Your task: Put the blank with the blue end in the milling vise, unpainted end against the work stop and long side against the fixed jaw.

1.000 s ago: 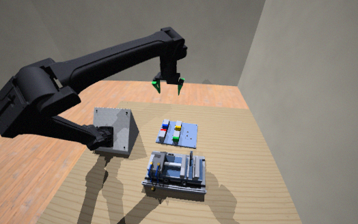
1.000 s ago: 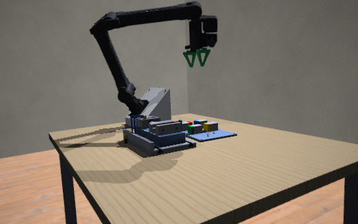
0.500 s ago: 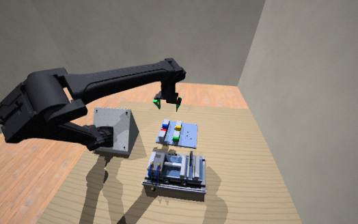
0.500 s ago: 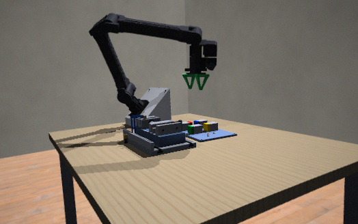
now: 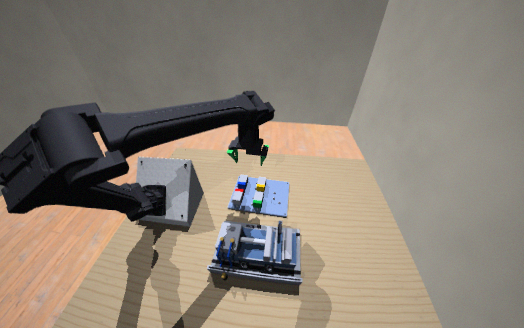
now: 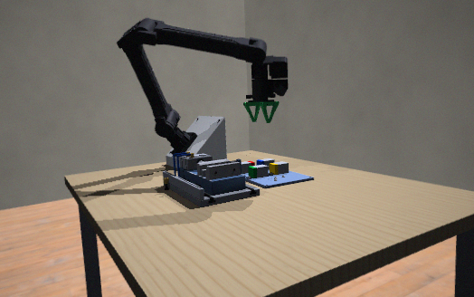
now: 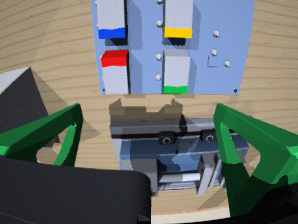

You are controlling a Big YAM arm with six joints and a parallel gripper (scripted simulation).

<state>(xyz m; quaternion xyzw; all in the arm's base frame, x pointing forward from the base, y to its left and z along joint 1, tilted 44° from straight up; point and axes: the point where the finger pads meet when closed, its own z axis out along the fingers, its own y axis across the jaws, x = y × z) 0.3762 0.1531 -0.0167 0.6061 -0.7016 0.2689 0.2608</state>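
My gripper is now 4 cm past the blue-ended blank, 5 cm to the right of it and 18 cm above it. Round my hand: green-ended blank: 4 cm ahead, 5 cm to the right, 18 cm below; then yellow-ended blank: 5 cm ahead, 4 cm to the left, 18 cm below; then red-ended blank: 5 cm behind, 4 cm to the right, 18 cm below.
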